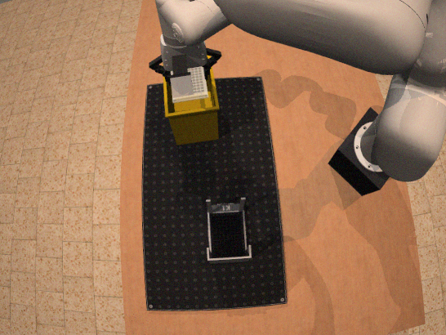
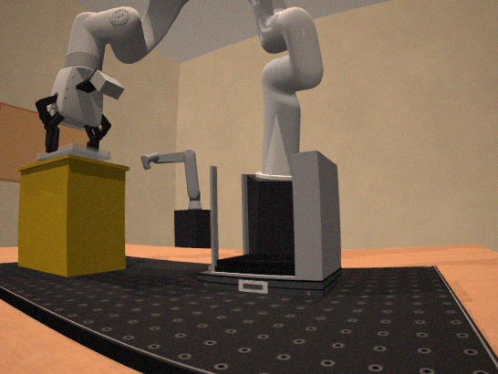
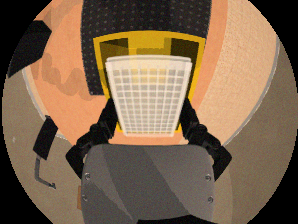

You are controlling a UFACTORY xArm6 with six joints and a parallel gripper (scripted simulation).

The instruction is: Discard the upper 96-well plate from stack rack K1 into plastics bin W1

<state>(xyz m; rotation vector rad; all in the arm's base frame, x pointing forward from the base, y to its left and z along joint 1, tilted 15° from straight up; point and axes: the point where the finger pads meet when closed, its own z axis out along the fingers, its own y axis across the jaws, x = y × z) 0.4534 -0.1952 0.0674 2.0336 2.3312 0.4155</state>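
Now: the white 96-well plate 1 cm below my hand. From my hand the other things lie so: yellow bin W1 (12 cm below); then dark plate (10 cm behind, 36 cm to the left, 18 cm below).
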